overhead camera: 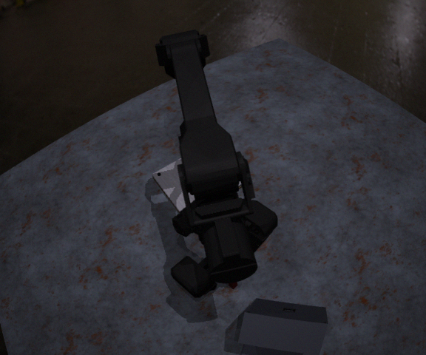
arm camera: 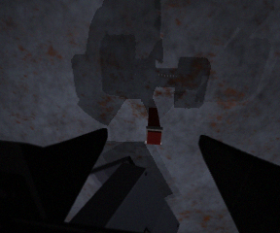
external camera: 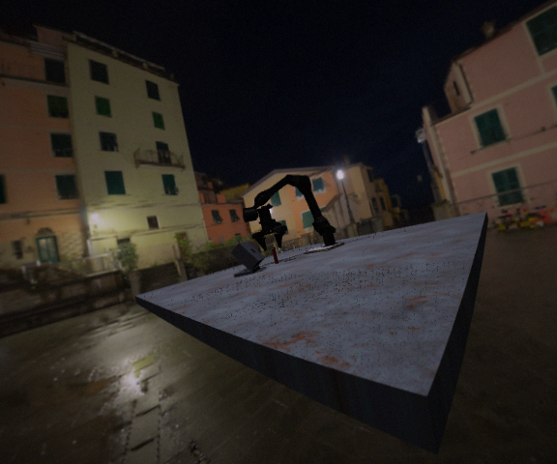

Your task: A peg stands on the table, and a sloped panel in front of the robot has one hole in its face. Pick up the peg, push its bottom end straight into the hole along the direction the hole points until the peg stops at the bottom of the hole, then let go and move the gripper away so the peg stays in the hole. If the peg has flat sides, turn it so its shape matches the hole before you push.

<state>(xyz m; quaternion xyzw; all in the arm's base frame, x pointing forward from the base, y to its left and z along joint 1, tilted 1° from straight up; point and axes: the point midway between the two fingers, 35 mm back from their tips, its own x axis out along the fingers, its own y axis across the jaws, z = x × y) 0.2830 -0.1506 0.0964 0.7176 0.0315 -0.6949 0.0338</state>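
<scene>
My gripper tip is now 1 cm above the red square-sided peg. From my gripper tip the other things lie so: grey sloped panel: 15 cm ahead, 1 cm to the right.
</scene>
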